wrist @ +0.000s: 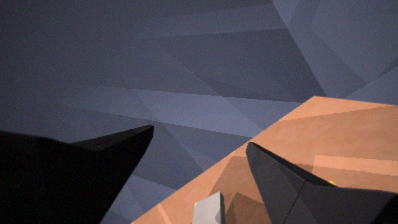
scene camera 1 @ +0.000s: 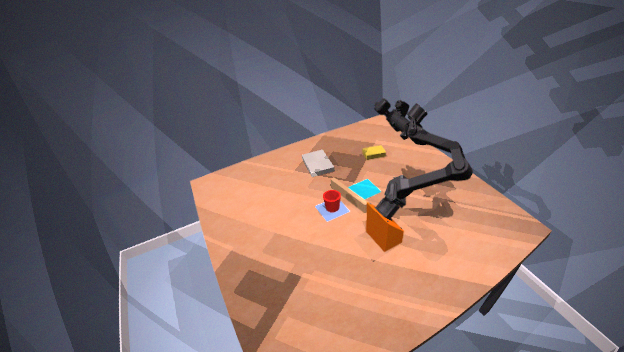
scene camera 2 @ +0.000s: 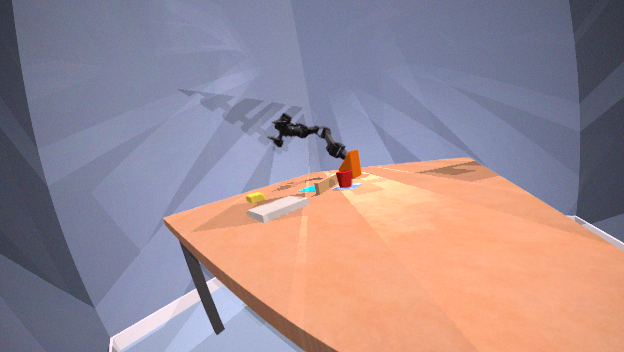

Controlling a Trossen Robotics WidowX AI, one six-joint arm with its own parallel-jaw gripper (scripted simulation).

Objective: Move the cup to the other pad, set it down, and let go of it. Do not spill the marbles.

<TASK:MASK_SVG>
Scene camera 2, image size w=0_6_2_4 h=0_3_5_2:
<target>grey flat block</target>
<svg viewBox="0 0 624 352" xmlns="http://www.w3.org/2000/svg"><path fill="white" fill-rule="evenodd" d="M309 200L304 197L288 196L266 205L254 207L248 210L250 218L267 223L309 205Z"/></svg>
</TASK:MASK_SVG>
